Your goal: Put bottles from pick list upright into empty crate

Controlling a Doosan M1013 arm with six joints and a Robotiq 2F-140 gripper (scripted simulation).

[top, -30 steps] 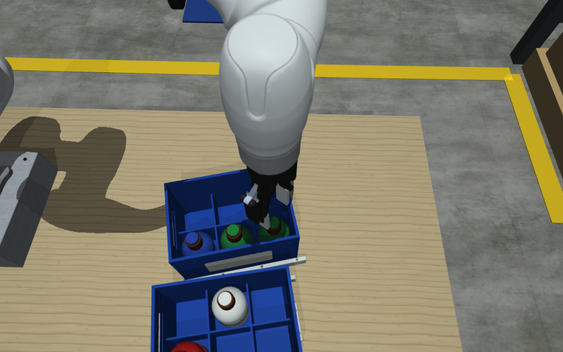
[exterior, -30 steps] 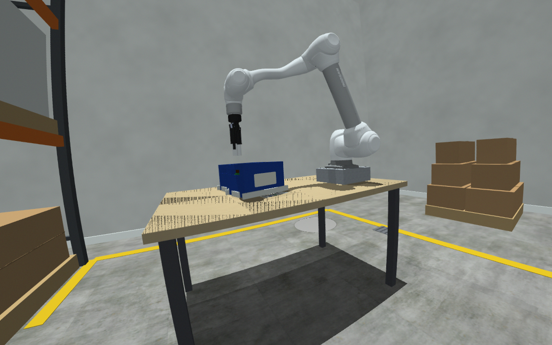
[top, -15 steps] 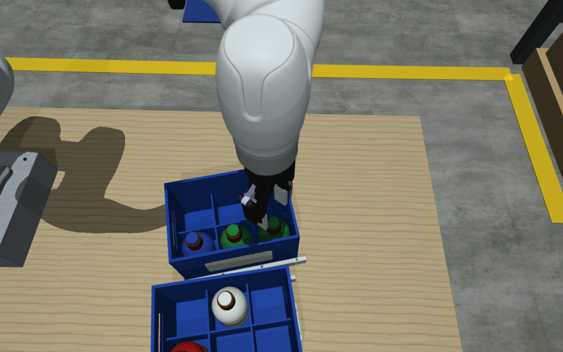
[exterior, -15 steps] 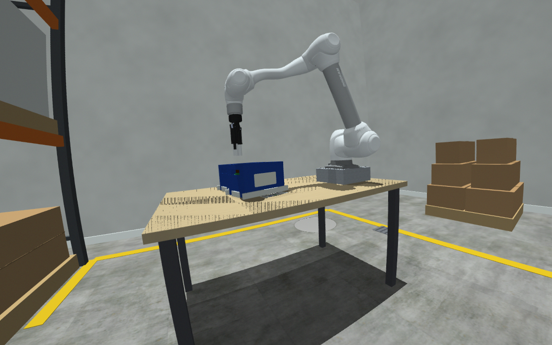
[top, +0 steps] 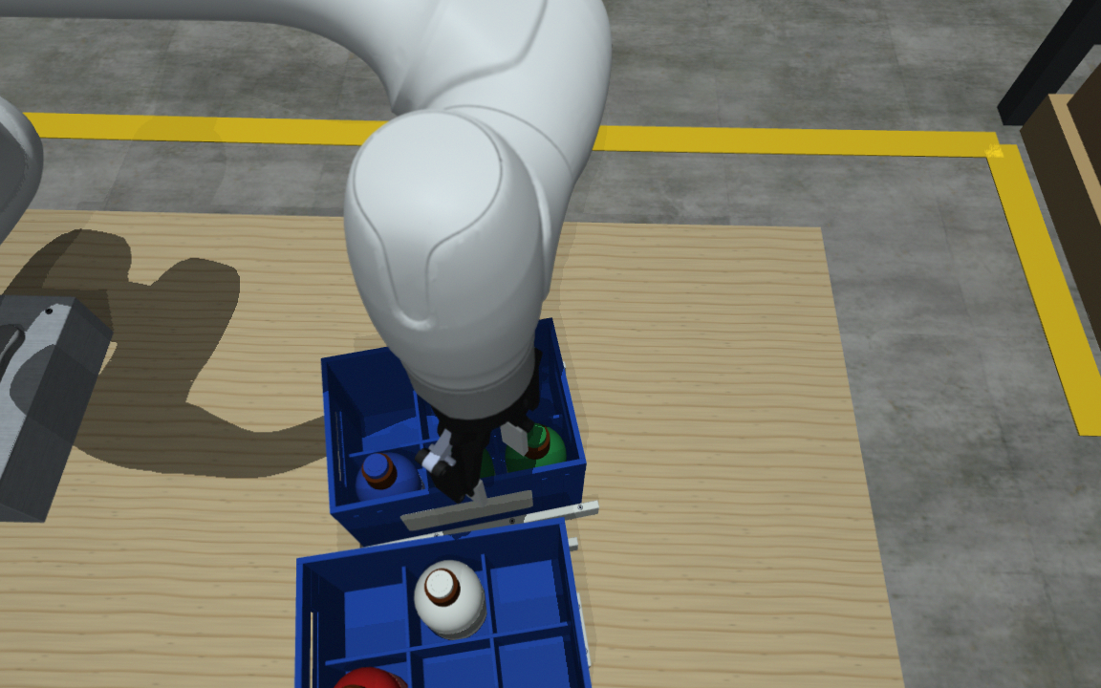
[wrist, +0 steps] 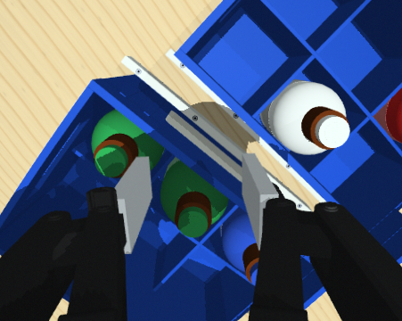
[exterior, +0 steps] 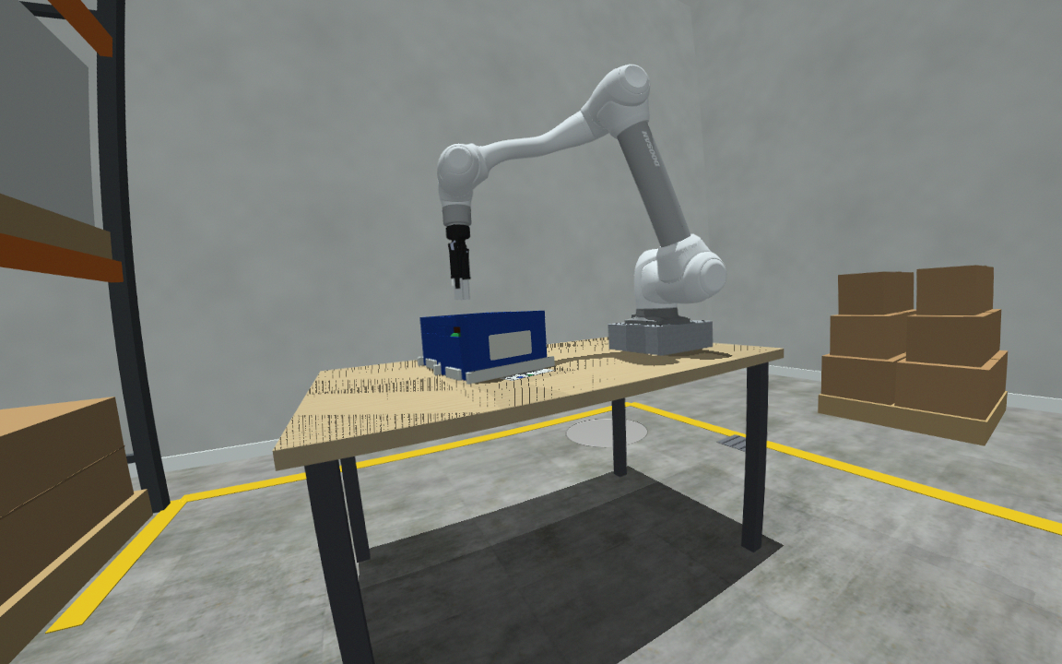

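Right now the white bottle is 170 mm below my hand, 100 mm to the right of it and 50 mm behind it. Round my hand: pick list (250 mm below, 210 mm to the left, 110 mm behind); then blue bottle (170 mm below, 140 mm behind, 20 mm to the left); then red bottle (210 mm to the right, 170 mm below, 130 mm behind).
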